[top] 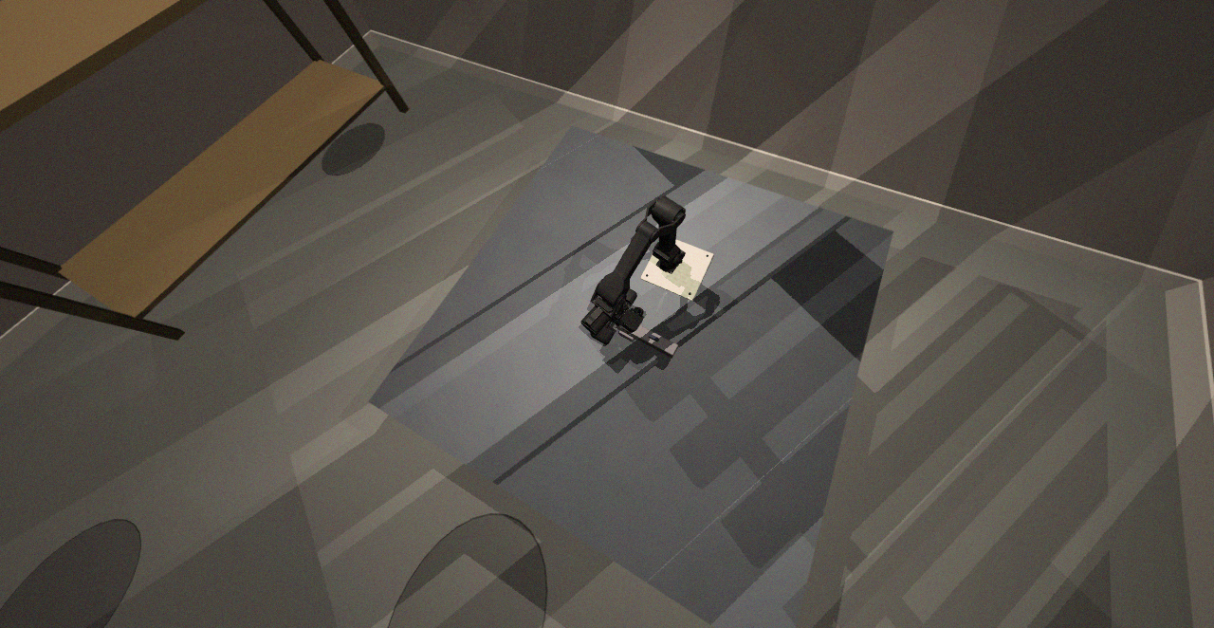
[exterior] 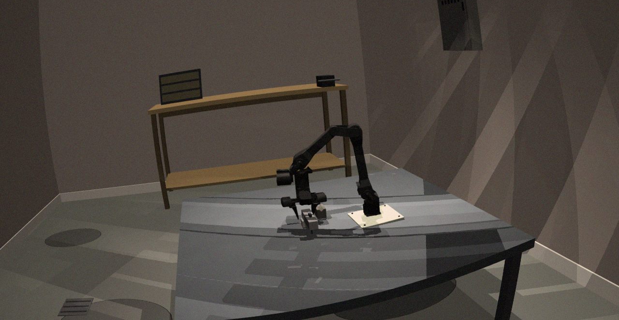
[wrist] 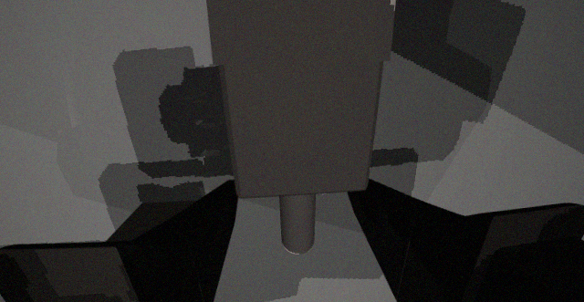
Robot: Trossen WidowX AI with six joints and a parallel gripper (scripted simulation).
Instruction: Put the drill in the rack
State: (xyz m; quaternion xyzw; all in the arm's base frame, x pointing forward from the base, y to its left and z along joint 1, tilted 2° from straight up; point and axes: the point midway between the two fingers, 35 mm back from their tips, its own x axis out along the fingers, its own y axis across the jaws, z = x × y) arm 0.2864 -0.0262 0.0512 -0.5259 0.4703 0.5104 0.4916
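Right now my gripper tip is 5 cm to the right of the drill and 3 cm below it. Also, from my gripper tip: rack (7 cm behind, 6 cm to the right); then dark key (1 cm behind, 14 cm to the left, 4 cm above).
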